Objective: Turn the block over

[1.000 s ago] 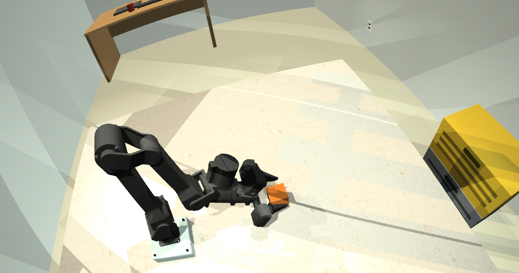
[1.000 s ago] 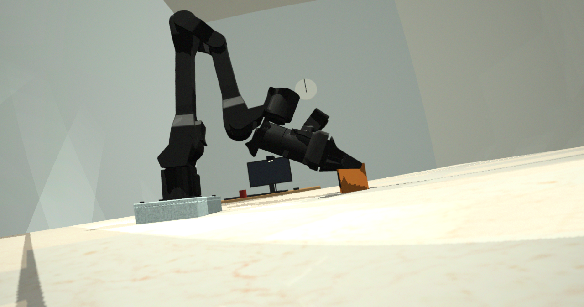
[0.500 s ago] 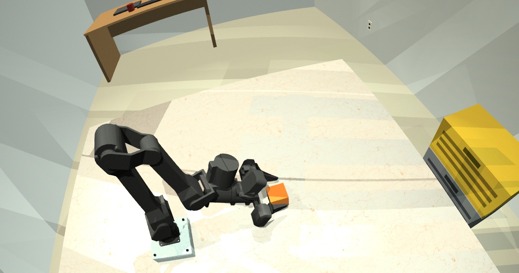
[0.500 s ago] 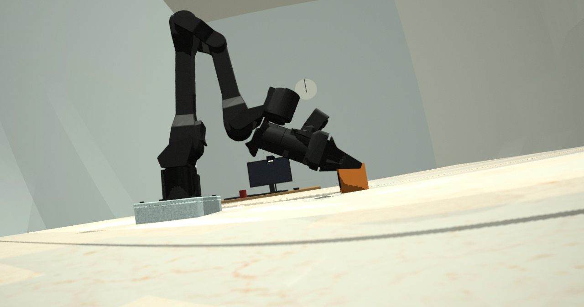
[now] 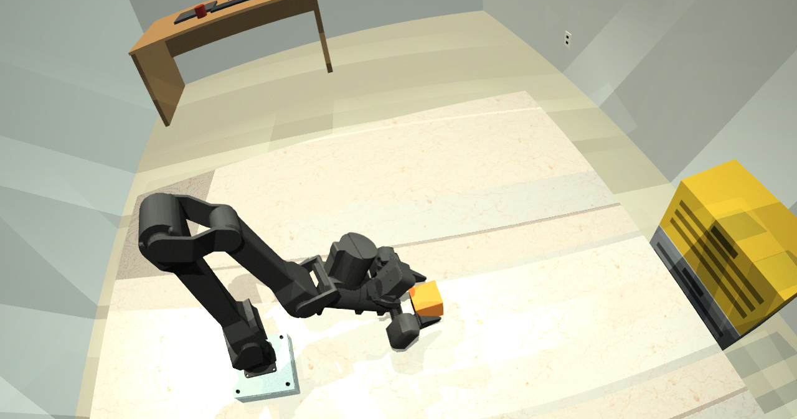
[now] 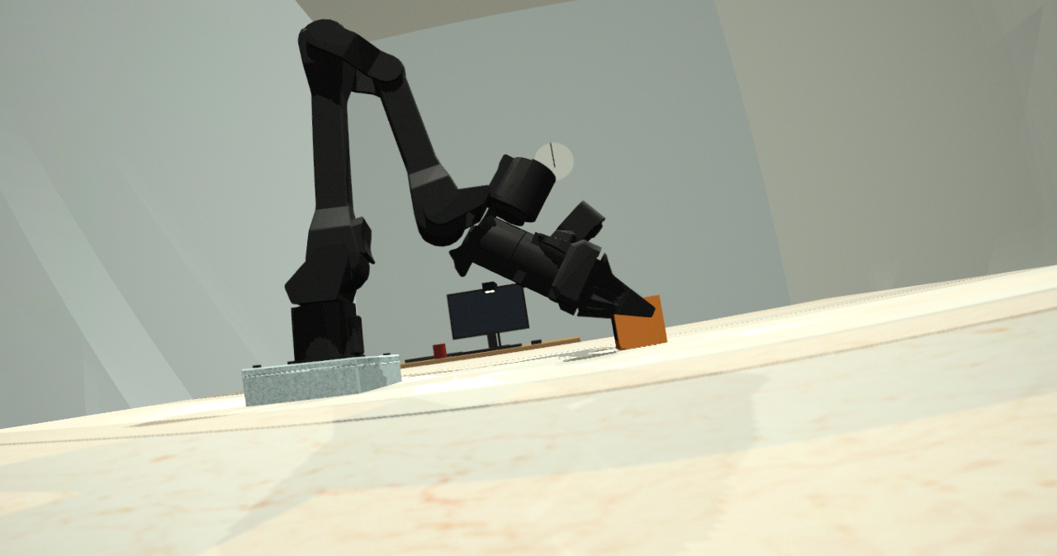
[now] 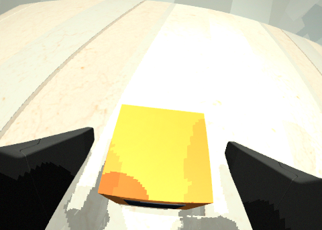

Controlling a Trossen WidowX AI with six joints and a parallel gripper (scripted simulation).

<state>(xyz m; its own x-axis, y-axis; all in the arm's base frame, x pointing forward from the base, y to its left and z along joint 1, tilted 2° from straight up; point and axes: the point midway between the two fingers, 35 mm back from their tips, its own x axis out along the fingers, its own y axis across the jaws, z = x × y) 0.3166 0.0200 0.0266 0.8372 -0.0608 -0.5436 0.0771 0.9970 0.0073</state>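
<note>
My gripper tip is now 2 cm past the orange block and 1 cm above it.
</note>
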